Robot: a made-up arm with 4 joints.
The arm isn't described. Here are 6 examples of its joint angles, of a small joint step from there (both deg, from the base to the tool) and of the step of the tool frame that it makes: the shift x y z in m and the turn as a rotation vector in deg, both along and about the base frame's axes.
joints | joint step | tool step
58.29 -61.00 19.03 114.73 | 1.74 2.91 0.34 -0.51 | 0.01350 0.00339 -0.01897 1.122 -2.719 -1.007
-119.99 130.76 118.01 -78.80 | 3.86 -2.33 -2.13 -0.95 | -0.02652 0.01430 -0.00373 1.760 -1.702 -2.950
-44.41 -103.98 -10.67 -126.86 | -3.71 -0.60 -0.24 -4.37 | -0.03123 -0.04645 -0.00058 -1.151 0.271 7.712
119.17 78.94 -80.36 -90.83 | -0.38 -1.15 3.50 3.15 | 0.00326 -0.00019 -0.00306 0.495 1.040 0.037
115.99 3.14 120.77 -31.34 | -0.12 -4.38 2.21 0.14 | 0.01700 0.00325 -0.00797 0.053 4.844 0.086
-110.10 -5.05 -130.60 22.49 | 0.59 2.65 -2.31 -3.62 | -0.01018 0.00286 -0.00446 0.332 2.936 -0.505
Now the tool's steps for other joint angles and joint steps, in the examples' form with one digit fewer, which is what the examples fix.
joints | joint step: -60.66 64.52 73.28 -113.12 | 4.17 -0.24 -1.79 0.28
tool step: 0.0059 0.0297 0.0040 -0.89 0.26 -2.30
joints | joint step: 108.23 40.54 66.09 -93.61 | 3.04 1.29 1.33 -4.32
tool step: 0.0248 -0.0067 -0.0196 -4.44 0.22 -6.76
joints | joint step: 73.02 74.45 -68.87 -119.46 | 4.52 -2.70 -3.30 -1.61
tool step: -0.0033 -0.0270 0.0012 -0.21 2.74 -2.90
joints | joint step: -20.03 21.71 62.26 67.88 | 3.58 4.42 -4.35 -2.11
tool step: 0.0203 0.0067 -0.0061 3.56 3.33 -2.67
